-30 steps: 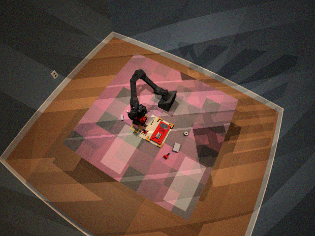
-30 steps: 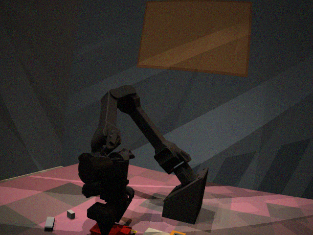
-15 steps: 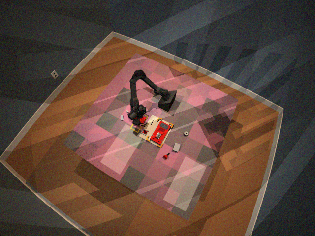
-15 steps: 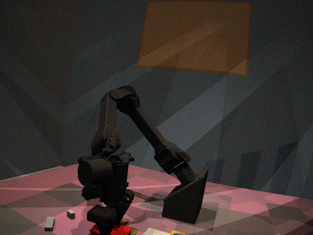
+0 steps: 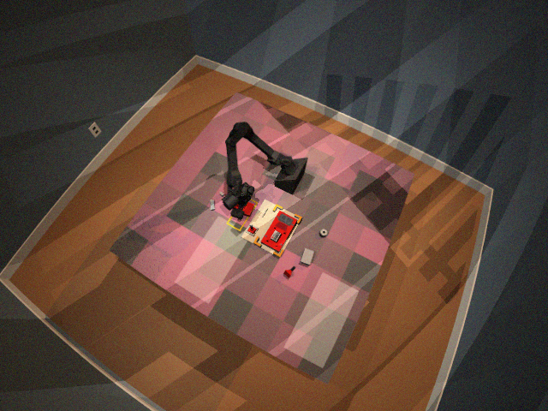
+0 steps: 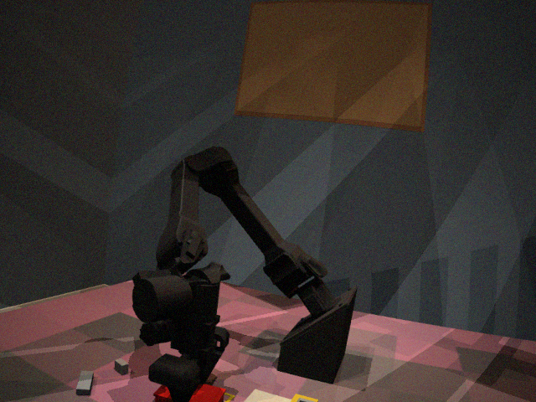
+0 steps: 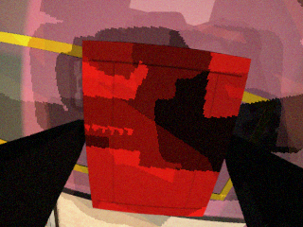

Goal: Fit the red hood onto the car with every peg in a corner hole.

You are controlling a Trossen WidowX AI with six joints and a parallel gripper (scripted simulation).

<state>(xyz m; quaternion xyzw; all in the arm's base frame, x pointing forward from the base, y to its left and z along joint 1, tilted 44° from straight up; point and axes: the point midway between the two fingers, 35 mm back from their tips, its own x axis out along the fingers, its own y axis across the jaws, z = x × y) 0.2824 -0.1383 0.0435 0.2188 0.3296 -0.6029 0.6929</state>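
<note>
Now: the pale jig plate 200 mm to the left of my gripper tip and 20 mm ahead of it. From my gripper tip the other things lie so: red hood 10 mm above.
</note>
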